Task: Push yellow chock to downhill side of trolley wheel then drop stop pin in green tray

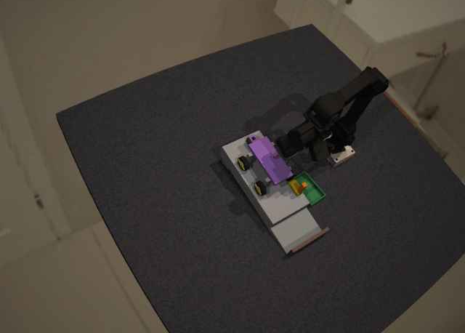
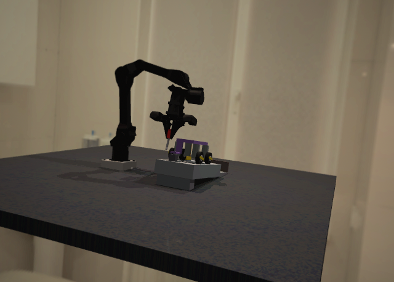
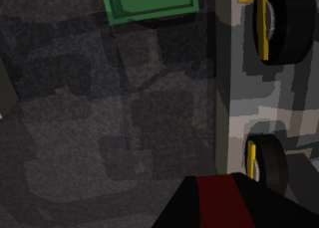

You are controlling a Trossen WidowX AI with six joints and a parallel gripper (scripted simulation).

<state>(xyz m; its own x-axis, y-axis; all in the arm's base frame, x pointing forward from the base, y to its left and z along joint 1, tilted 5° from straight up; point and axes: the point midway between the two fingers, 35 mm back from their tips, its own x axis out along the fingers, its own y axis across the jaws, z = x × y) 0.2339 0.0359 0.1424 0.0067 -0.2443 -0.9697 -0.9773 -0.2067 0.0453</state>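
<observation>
The green tray lies 160 mm below my gripper tip, 90 mm to the left of it and 50 mm behind it. Also, from my gripper tip: purple trolley (100 mm ahead, 40 mm below, 20 mm to the left); then red-headed stop pin (right at my gripper tip); then yellow chock (100 mm to the left, 70 mm below, 20 mm ahead).
</observation>
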